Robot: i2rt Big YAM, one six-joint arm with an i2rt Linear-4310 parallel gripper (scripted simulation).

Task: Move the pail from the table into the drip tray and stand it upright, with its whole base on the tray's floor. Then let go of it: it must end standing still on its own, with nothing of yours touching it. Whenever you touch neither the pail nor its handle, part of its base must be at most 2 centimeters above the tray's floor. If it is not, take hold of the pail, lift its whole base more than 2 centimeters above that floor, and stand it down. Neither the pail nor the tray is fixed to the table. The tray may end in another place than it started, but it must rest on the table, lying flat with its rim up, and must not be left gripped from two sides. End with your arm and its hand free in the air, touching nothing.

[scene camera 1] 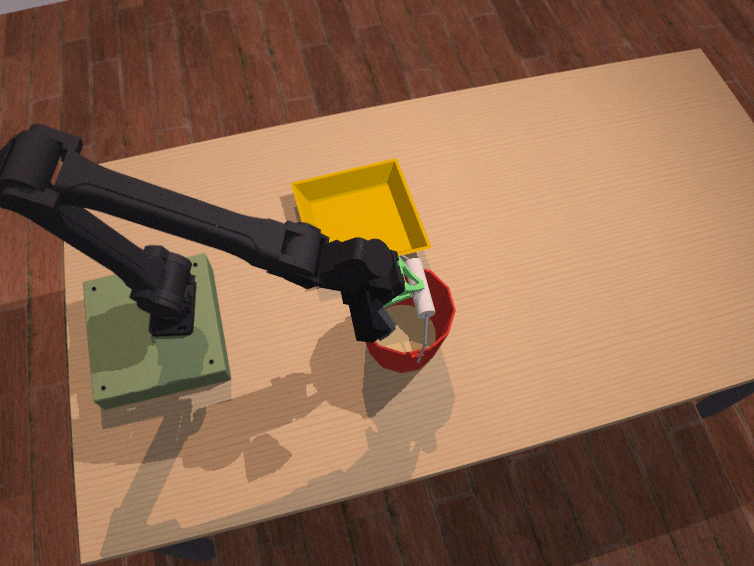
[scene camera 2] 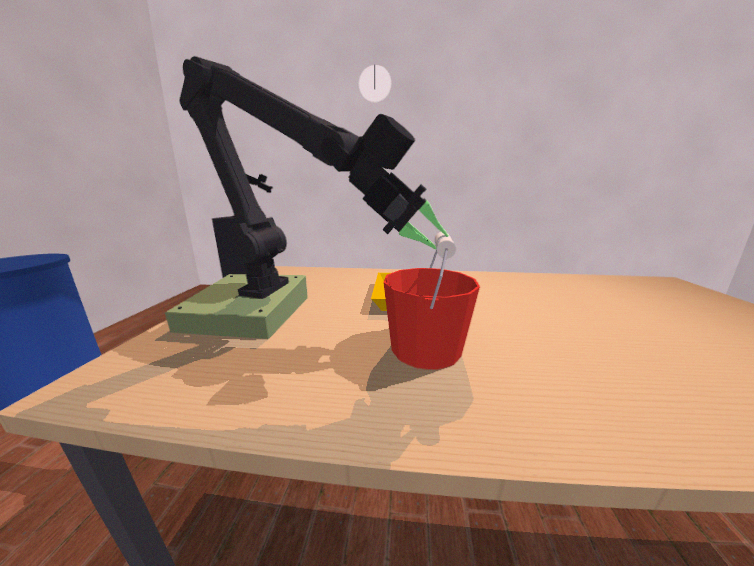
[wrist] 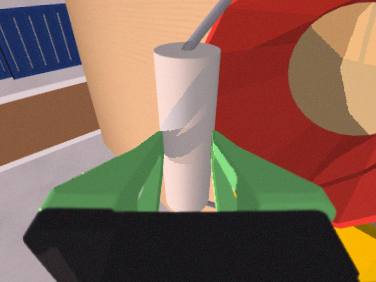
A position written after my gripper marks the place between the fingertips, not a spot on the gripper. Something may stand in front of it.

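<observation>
Visible: my gripper (scene camera 2: 442,242), red pail (scene camera 2: 419,338). Also my gripper (scene camera 1: 417,289), red pail (scene camera 1: 396,352), yellow drip tray (scene camera 1: 373,201). My gripper (wrist: 187,140) and red pail (wrist: 289,91) too.
</observation>
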